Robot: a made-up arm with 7 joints.
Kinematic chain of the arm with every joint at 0, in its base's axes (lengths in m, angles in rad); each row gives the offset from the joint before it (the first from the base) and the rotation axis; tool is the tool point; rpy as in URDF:
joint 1: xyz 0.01 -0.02 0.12 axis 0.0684 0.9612 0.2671
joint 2: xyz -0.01 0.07 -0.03 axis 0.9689 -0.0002 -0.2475
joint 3: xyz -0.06 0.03 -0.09 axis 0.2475 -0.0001 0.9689
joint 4: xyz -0.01 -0.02 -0.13 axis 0.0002 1 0
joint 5: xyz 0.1 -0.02 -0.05 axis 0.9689 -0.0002 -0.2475
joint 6: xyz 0.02 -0.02 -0.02 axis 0.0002 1 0
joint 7: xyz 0.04 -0.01 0 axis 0.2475 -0.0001 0.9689
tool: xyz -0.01 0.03 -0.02 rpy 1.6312 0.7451 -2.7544
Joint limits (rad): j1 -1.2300..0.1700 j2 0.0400..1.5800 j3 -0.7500..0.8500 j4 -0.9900..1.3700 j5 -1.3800..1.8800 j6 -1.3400..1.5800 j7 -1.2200..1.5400
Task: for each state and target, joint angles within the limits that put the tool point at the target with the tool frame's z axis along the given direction. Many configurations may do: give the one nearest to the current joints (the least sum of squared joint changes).
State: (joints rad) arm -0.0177 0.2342 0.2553 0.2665 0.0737 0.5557 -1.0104
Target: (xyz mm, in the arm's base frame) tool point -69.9 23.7 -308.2 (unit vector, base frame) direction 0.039 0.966 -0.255
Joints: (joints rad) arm 0.0150 0.0400 -0.2976 0.7836 -0.1359 0.5351 -0.4827
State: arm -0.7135 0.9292 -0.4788 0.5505 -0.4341 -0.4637 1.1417
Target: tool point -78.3 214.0 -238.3 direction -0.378 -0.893 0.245
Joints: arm 0.0609 0.5796 -0.0131 1.1916 -0.8759 -0.6095 1.5400
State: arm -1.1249 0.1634 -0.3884 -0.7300 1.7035 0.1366 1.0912
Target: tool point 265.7 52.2 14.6 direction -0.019 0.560 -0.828
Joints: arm -0.9151 0.4244 -0.2983 -0.5724 1.6628 0.1418 1.5281
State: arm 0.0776 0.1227 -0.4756 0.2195 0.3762 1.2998 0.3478
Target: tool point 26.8 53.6 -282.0 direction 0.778 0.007 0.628
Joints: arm -0.3534 0.0619 -0.7500 0.9650 0.3740 1.5185 0.1656
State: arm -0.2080 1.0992 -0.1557 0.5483 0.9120 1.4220 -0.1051
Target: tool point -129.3 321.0 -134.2 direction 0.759 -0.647 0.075
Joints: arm 0.1700 0.8128 -0.5832 1.0787 0.8851 1.1108 0.2618
